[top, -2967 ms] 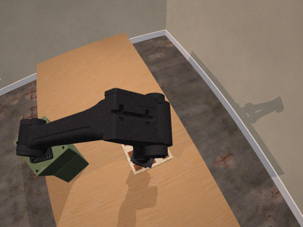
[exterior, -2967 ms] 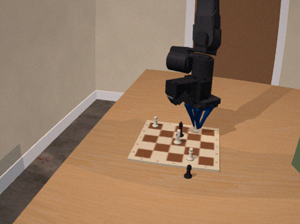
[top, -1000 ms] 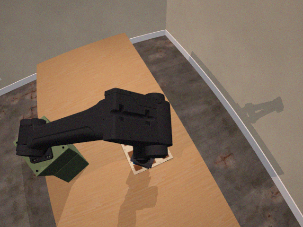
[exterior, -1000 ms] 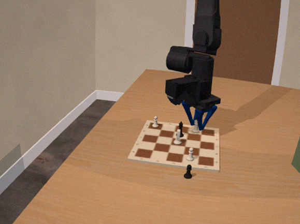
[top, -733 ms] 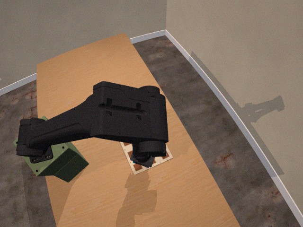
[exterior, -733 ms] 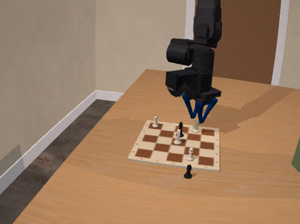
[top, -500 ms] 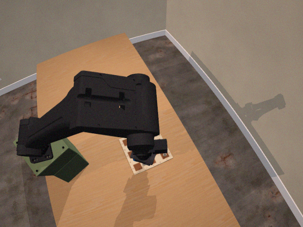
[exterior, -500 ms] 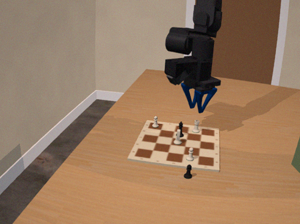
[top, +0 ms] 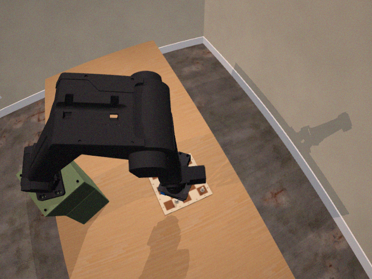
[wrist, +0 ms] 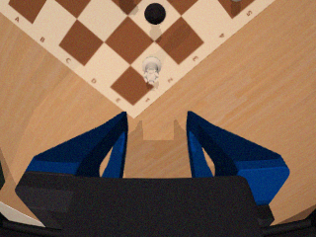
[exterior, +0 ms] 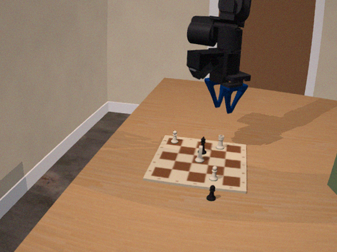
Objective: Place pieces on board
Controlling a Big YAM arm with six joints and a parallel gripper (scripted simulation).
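Right now the black pawn is 1 cm behind my hand, 22 cm to the left of it and 10 cm below it. The rest, counted from my hand: white rook: 1 cm to the left, 9 cm below; then tall black piece: 4 cm ahead, 4 cm to the left, 9 cm below; then tall white piece: 4 cm ahead, 8 cm to the left, 9 cm below.
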